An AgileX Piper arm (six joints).
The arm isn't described. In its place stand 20 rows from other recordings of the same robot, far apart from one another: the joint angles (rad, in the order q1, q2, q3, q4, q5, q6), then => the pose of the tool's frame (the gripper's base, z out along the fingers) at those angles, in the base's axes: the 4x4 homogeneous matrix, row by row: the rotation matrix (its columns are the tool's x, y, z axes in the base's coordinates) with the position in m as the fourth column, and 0 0 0 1 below.
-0.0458 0.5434 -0.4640 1.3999 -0.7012 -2.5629 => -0.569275 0.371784 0.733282 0.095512; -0.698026 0.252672 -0.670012 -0.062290; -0.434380 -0.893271 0.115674 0.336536; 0 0 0 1
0.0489 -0.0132 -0.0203 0.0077 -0.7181 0.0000 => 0.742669 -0.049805 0.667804 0.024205; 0.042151 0.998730 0.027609 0.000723; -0.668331 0.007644 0.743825 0.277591; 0 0 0 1
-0.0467 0.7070 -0.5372 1.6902 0.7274 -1.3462 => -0.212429 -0.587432 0.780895 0.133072; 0.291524 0.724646 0.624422 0.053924; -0.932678 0.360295 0.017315 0.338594; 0 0 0 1
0.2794 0.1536 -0.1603 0.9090 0.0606 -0.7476 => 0.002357 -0.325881 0.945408 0.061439; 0.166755 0.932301 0.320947 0.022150; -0.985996 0.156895 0.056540 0.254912; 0 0 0 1
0.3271 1.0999 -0.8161 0.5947 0.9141 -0.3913 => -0.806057 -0.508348 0.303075 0.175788; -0.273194 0.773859 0.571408 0.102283; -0.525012 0.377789 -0.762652 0.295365; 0 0 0 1
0.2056 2.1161 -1.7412 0.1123 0.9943 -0.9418 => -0.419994 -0.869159 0.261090 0.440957; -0.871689 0.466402 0.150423 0.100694; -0.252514 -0.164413 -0.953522 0.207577; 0 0 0 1
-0.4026 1.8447 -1.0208 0.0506 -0.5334 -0.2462 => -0.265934 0.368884 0.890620 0.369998; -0.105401 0.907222 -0.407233 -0.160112; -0.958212 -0.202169 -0.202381 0.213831; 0 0 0 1
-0.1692 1.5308 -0.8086 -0.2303 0.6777 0.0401 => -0.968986 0.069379 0.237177 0.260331; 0.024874 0.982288 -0.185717 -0.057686; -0.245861 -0.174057 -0.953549 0.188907; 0 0 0 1
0.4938 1.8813 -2.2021 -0.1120 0.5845 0.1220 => -0.163986 -0.415086 0.894881 0.384779; -0.055998 0.909616 0.411659 0.200745; -0.984872 0.017394 -0.172408 0.484081; 0 0 0 1
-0.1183 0.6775 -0.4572 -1.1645 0.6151 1.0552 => -0.409385 0.571460 0.711223 0.119957; 0.022404 0.785602 -0.618327 -0.062833; -0.912087 -0.237200 -0.334416 0.288193; 0 0 0 1
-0.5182 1.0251 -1.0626 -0.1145 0.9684 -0.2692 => -0.791096 0.305004 0.530226 0.163360; 0.075077 0.908680 -0.410688 -0.103005; -0.607067 -0.285086 -0.741752 0.369932; 0 0 0 1
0.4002 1.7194 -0.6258 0.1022 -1.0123 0.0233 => -0.020651 -0.307784 0.951232 0.300880; 0.075114 0.948268 0.308455 0.118732; -0.996961 0.077821 0.003537 0.196792; 0 0 0 1
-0.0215 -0.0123 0.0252 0.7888 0.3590 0.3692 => -0.281234 0.068603 0.957184 0.052682; 0.880068 0.416117 0.228752 0.021557; -0.382607 0.906720 -0.177401 0.182534; 0 0 0 1
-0.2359 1.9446 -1.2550 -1.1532 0.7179 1.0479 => -0.781751 0.537645 0.315918 0.376971; 0.195687 0.692528 -0.694343 -0.146889; -0.592092 -0.480982 -0.646594 0.188994; 0 0 0 1
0.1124 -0.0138 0.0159 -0.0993 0.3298 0.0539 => -0.235833 -0.090664 0.967555 0.053334; -0.066924 0.994790 0.076904 0.003080; -0.969486 -0.046616 -0.240672 0.179033; 0 0 0 1
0.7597 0.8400 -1.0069 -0.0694 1.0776 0.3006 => -0.686279 -0.493326 0.534463 0.104779; -0.287736 0.859019 0.423432 0.091862; -0.668004 0.136808 -0.731474 0.376811; 0 0 0 1
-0.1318 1.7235 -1.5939 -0.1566 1.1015 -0.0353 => -0.915178 0.091015 0.392638 0.365426; 0.015051 0.981207 -0.192368 -0.061213; -0.402768 -0.170141 -0.899350 0.325738; 0 0 0 1
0.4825 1.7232 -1.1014 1.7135 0.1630 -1.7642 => -0.404467 -0.602522 0.688022 0.335454; -0.266219 0.797293 0.541712 0.192209; -0.874948 0.035939 -0.482881 0.243485; 0 0 0 1
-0.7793 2.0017 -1.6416 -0.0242 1.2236 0.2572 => -0.514148 0.856909 0.036871 0.288230; 0.854182 0.515455 -0.068408 -0.287647; -0.077625 -0.003678 -0.996976 0.226321; 0 0 0 1
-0.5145 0.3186 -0.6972 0.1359 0.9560 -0.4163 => -0.517314 0.246447 0.819542 0.038074; -0.085705 0.937905 -0.336139 -0.009954; -0.851493 -0.244129 -0.464070 0.338166; 0 0 0 1
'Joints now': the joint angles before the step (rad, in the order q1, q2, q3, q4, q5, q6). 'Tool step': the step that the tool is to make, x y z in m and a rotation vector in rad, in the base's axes. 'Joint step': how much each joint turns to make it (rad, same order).
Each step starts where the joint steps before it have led.
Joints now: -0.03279, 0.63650, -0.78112, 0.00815, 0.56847, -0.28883
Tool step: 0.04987, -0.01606, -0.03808, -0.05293, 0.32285, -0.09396
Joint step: -0.04228, 0.23985, -0.01345, -0.12920, 0.09550, 0.06551
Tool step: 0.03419, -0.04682, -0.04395, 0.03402, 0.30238, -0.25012
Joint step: -0.18219, 0.25079, -0.03119, -0.07462, 0.09372, 0.08636
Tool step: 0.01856, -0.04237, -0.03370, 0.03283, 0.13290, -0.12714
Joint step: -0.14711, 0.18541, -0.02790, -0.00548, -0.02386, -0.01607
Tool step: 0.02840, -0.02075, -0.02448, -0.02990, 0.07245, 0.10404
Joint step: -0.03070, 0.16260, -0.05777, -0.00357, -0.06974, -0.13542
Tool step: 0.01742, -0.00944, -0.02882, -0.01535, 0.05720, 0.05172
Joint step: 0.00000, 0.12108, -0.01497, -0.04374, -0.06482, -0.01887
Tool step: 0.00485, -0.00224, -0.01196, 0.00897, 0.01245, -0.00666
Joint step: 0.00001, 0.04247, -0.00043, -0.00962, -0.02515, 0.01895
